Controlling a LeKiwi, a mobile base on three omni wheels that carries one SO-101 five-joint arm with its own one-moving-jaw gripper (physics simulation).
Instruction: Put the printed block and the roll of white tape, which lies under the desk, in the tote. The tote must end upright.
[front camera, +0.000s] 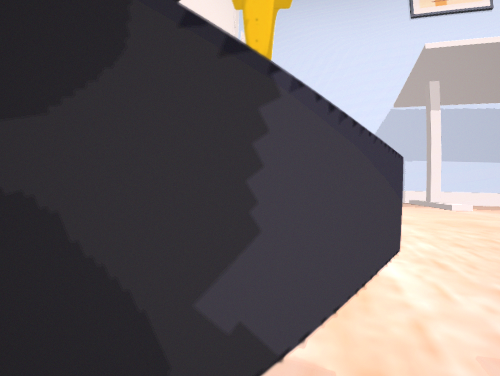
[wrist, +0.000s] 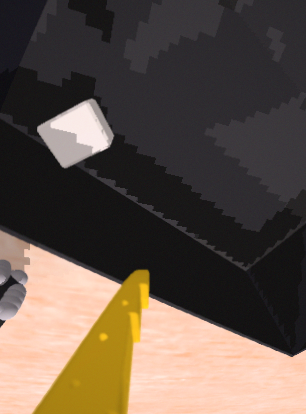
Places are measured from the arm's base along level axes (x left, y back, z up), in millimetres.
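Pixels of known places: hand at its tool point: (wrist: 148, 283).
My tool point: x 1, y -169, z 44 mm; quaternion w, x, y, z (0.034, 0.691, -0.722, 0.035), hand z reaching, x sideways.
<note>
For each thing: its middle in the pictures, then the offset to it from my tool point. Level surfaces: height alone.
- black tote at the middle of its body: (wrist: 249, 145) (front camera: 232, 201) dy -70, dx +19, dz -84 mm
- white printed block at the middle of its body: (wrist: 78, 133) dy +43, dx +28, dz -116 mm
- wooden floor at its surface level: dz -133 mm
The black tote (front camera: 325, 200) (wrist: 165, 215) stands upright with its open top up; its outer wall fills much of the front view. The white printed block (wrist: 77, 134) lies inside it on the tote's floor, close to the near wall, at the upper left of the wrist view. My gripper (front camera: 257, 32) (wrist: 144, 280) is open and empty: one notched yellow jaw shows, over the tote's near wall and apart from the block. In the front view its yellow part rises behind the tote's top edge, its tip hidden. The roll of white tape does not show in either view.
A desk (front camera: 434, 145) with pale legs stands at the far right by the blue wall, a framed picture (front camera: 450, 7) above it. The wooden floor (front camera: 440, 300) (wrist: 210, 380) extends around the tote. One of my base's wheels (wrist: 11, 300) is at the left edge of the wrist view.
</note>
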